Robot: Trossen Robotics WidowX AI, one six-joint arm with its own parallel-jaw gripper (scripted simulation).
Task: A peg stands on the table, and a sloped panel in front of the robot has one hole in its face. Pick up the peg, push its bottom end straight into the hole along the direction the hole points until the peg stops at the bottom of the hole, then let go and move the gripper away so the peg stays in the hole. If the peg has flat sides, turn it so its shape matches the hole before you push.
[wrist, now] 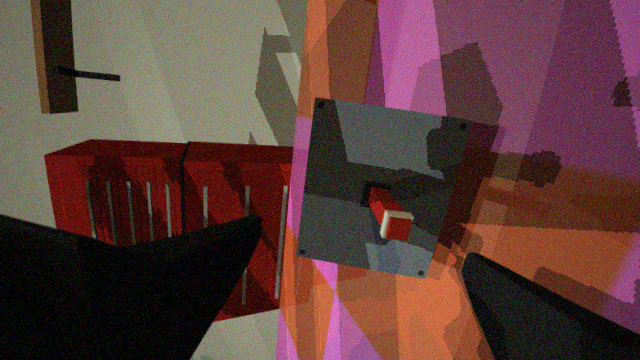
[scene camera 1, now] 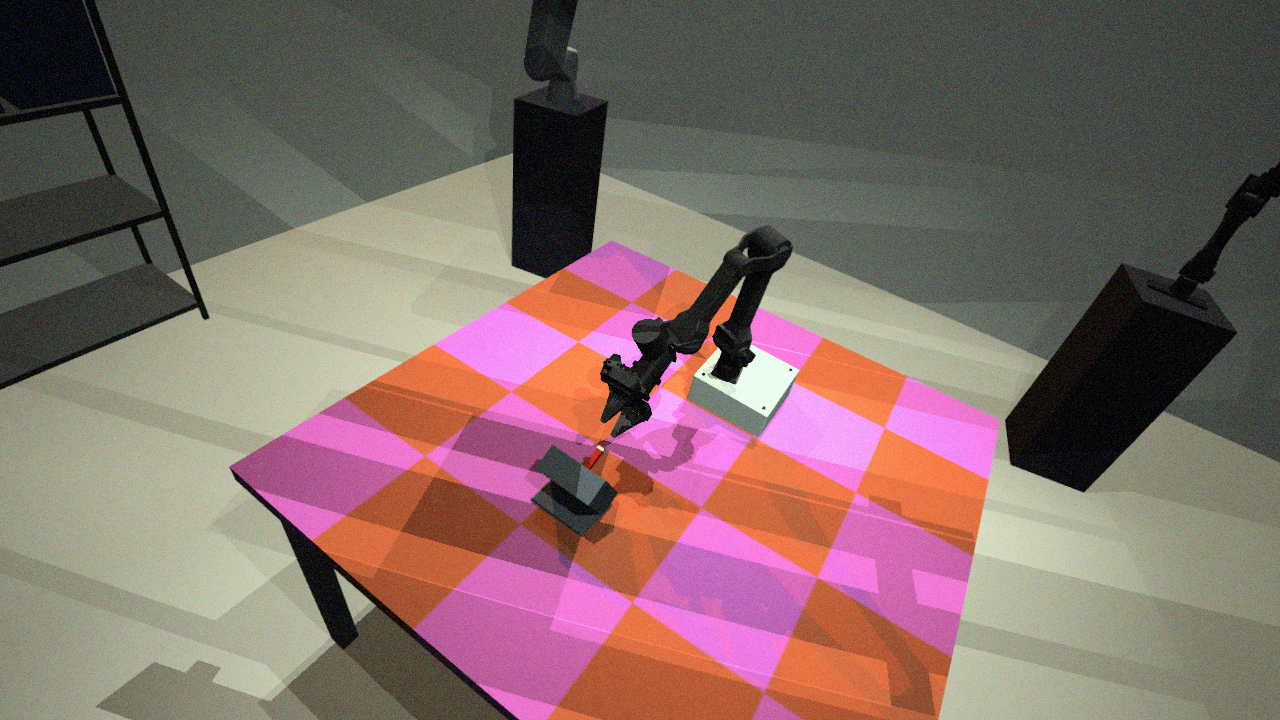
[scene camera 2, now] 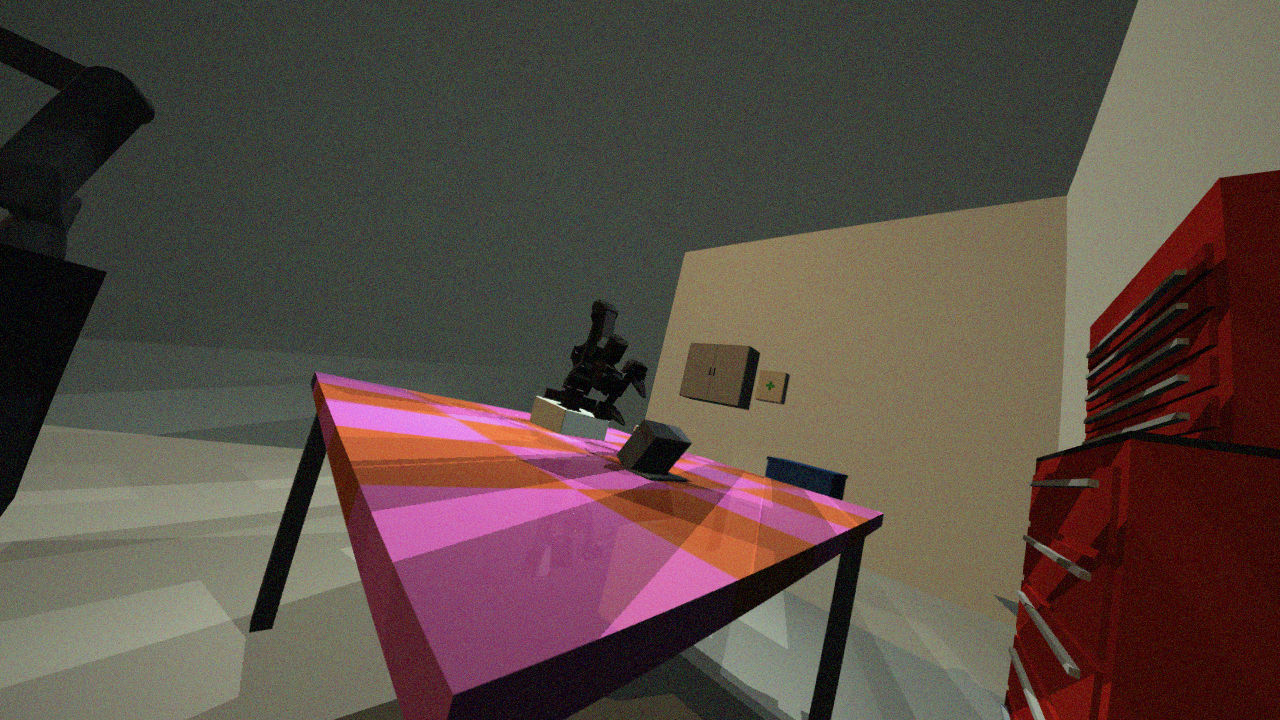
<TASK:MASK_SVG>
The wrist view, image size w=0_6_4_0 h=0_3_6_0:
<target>my gripper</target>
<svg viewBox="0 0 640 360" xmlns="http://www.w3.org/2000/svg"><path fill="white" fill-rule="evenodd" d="M466 255L462 267L464 284L468 291L472 308L495 360L640 360L640 334L599 316L563 296L561 297L556 292L554 293L548 288L536 284L532 280L479 253L470 252ZM0 360L190 360L251 260L261 238L261 217L252 215L185 234L178 234L131 246L117 247L92 237L0 215Z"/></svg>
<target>red peg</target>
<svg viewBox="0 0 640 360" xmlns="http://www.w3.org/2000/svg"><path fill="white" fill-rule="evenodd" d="M368 185L366 198L381 226L380 236L382 238L408 241L414 219L412 214L404 212L386 188Z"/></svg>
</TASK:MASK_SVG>
